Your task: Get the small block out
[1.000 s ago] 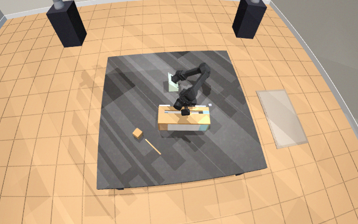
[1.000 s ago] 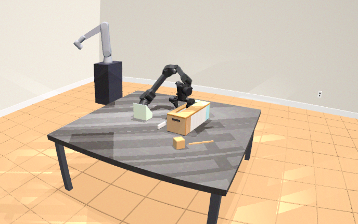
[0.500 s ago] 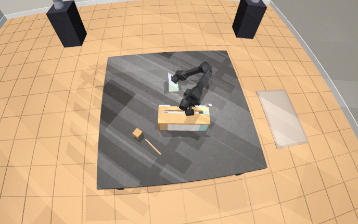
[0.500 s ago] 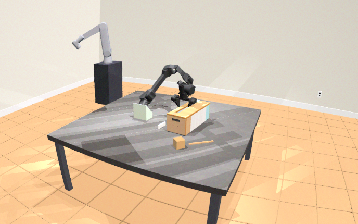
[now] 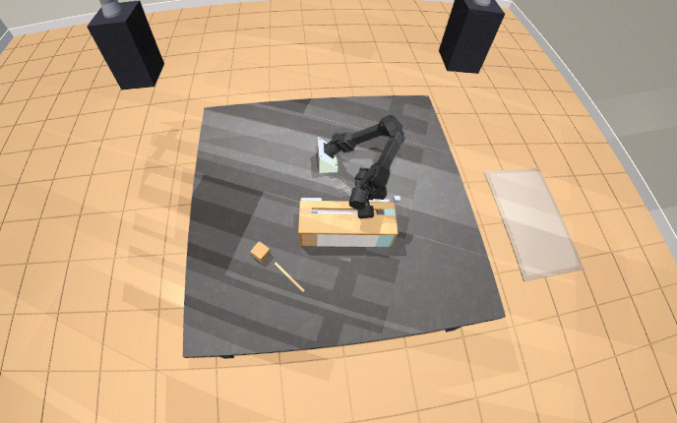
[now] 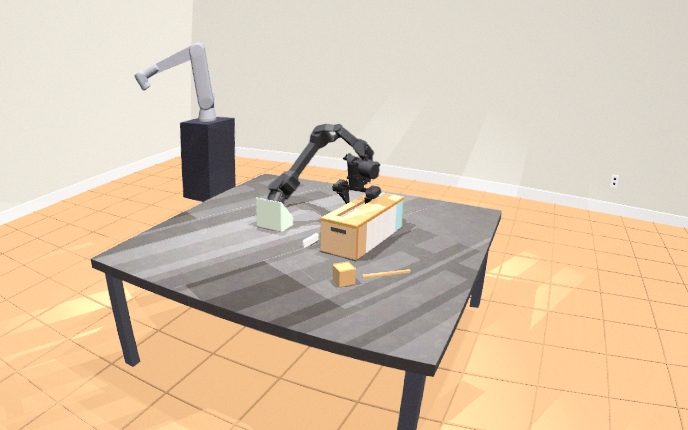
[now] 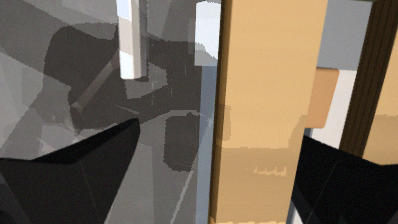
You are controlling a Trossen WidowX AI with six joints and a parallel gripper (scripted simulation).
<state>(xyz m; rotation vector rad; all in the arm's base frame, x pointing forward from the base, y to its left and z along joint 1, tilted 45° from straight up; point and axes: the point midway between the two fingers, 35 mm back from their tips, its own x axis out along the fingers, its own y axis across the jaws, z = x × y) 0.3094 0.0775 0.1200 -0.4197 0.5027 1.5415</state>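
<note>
Right now my gripper tip is 50 mm short of the small orange block and 20 mm to the right of it. Round my gripper tip: thin wooden stick 320 mm to the right, 270 mm ahead, 80 mm below; then tan box 80 mm to the right, 30 mm ahead, 20 mm below.
</note>
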